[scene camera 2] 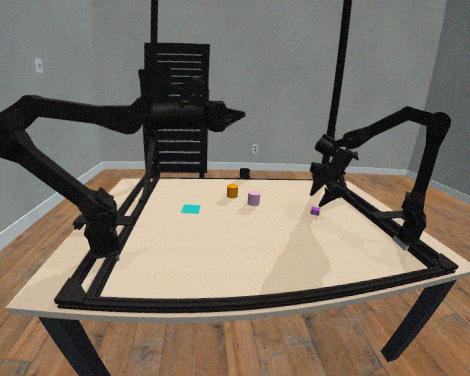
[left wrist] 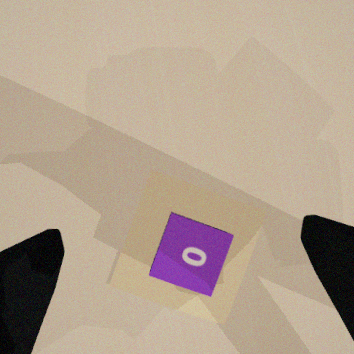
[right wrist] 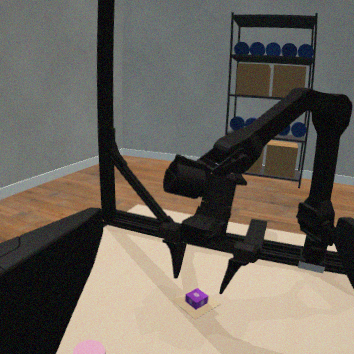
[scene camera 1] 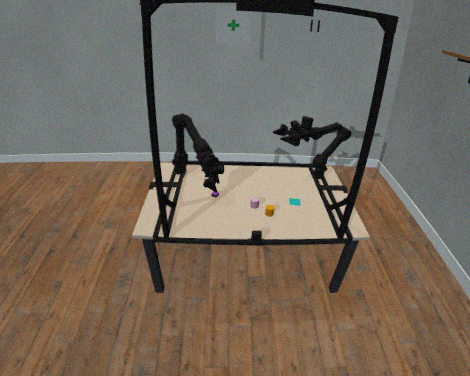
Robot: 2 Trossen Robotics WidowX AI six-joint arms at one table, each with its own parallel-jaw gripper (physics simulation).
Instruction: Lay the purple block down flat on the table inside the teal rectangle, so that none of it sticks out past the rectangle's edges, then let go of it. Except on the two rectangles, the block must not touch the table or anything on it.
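Frame: origin at the left arm's base, x left, y down, z back, level; millimetres.
Seen in the pictures: left gripper, fingertip midpoint: (scene camera 2: 314, 201) (left wrist: 183, 235) (right wrist: 197, 285) (scene camera 1: 217, 187); right gripper, fingertip midpoint: (scene camera 2: 235, 112) (right wrist: 222, 225) (scene camera 1: 276, 135); left arm's base at its link origin: (scene camera 2: 407, 239) (right wrist: 312, 257) (scene camera 1: 180, 171); right arm's base at its link origin: (scene camera 2: 105, 249) (scene camera 1: 318, 176).
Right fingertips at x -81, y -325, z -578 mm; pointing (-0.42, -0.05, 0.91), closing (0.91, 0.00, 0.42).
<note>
Offsets run from my right fingertips to a thing's middle. "spot": to the spot under its first point.
The purple block {dy +334, dx -128, dz +322 mm} (scene camera 1: 215, 194) (scene camera 2: 315, 211) (left wrist: 191, 254) (right wrist: 197, 298), marked with a white 0, lies flat on a pale beige rectangle {spot: dy +343, dx -101, dz +339 mm} (left wrist: 140, 282) (right wrist: 212, 306) on the table. My left gripper (scene camera 1: 210, 187) (scene camera 2: 317, 199) (left wrist: 183, 235) (right wrist: 197, 285) is open and hangs just above the block, one finger on each side, not touching it. The teal rectangle {spot: dy +343, dx -129, dz -139 mm} (scene camera 1: 295, 201) (scene camera 2: 190, 209) lies far off across the table with nothing on it. My right gripper (scene camera 1: 277, 131) (scene camera 2: 240, 114) is open and empty, held high above the table.
A pink cylinder {dy +321, dx -198, dz +95 mm} (scene camera 1: 254, 202) (scene camera 2: 254, 198) (right wrist: 88, 347) and an orange cylinder {dy +321, dx -260, dz +14 mm} (scene camera 1: 269, 210) (scene camera 2: 232, 190) stand between the block and the teal rectangle. A black frame (scene camera 1: 153, 123) rings the table, with a small black box {spot: dy +293, dx -485, dz +76 mm} (scene camera 1: 257, 234) (scene camera 2: 245, 172) on its edge.
</note>
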